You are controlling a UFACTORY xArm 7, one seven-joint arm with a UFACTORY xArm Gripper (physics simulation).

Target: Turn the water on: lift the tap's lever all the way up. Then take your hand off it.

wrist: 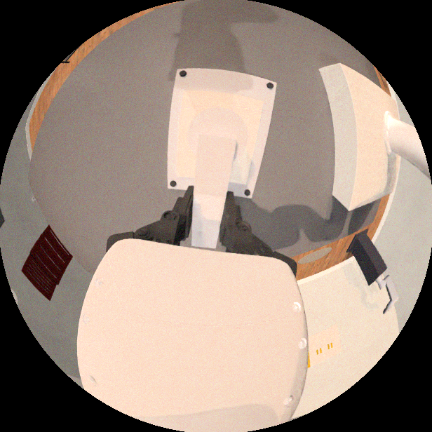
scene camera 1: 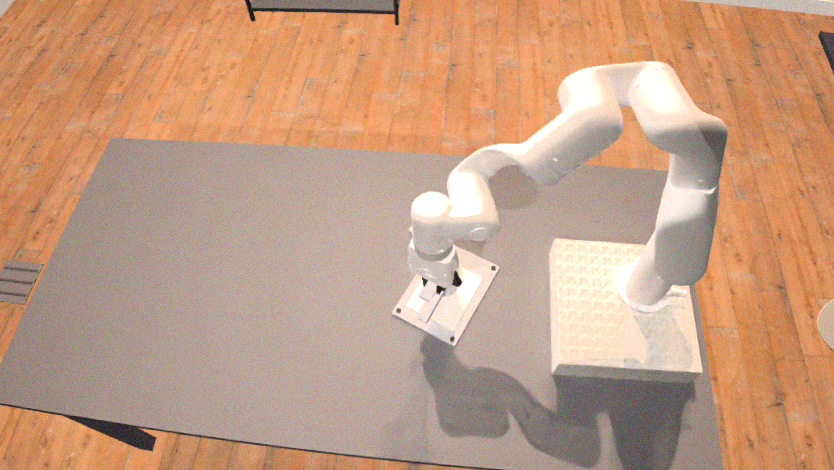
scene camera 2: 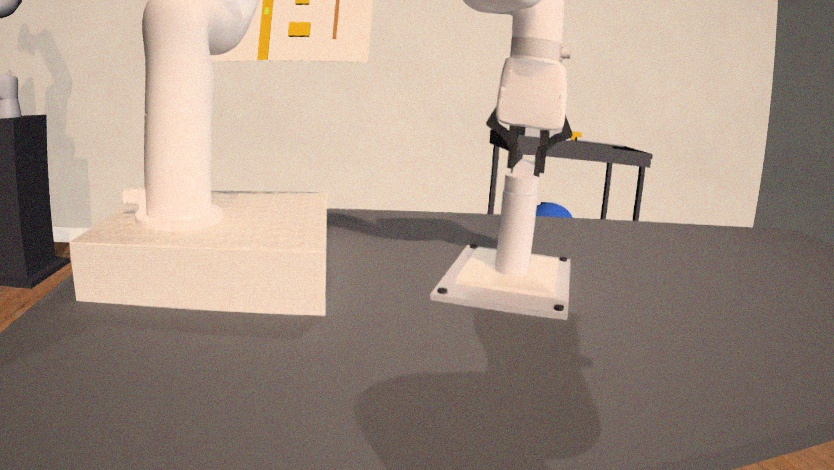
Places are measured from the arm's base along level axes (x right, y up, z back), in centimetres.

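Pixels of known places: gripper, between the fingertips: (scene camera 1: 434, 285); arm's base, origin of its link: (scene camera 1: 642, 289) (scene camera 2: 178, 218).
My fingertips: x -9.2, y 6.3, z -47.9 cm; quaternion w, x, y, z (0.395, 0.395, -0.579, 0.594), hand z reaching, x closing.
Note:
Ahead of a thing's pixels: the offset from my fingertips to its middle. Level surfaces: height alone.
The white tap (scene camera 1: 430, 309) (scene camera 2: 516, 227) stands upright on a pale square plate {dx +5.9, dy -13.2, dz +2.2 cm} (scene camera 1: 479, 303) (scene camera 2: 496, 300) (wrist: 172, 135) with dark bolts at its corners. Its lever {dx +0.8, dy +1.4, dz +0.3 cm} (scene camera 1: 427, 291) (scene camera 2: 525, 168) (wrist: 212, 185) is a flat white bar at the top of the tap; in the wrist view it runs from the tap's top toward the gripper body. My gripper (scene camera 1: 432, 286) (scene camera 2: 526, 166) (wrist: 208, 201) points down over the tap, with one black finger on each side of the lever, shut on it. The gripper body hides part of the tap in scene camera 1, and the spout is hard to make out in the wrist view.
The arm's pale base block (scene camera 1: 583, 315) (scene camera 2: 201, 277) (wrist: 370, 145) stands on the grey table {dy -13.8 cm} (scene camera 1: 233, 262) beside the tap. A dark side table (scene camera 2: 618, 152) and a blue round thing (scene camera 2: 553, 210) are behind the table in scene camera 2.

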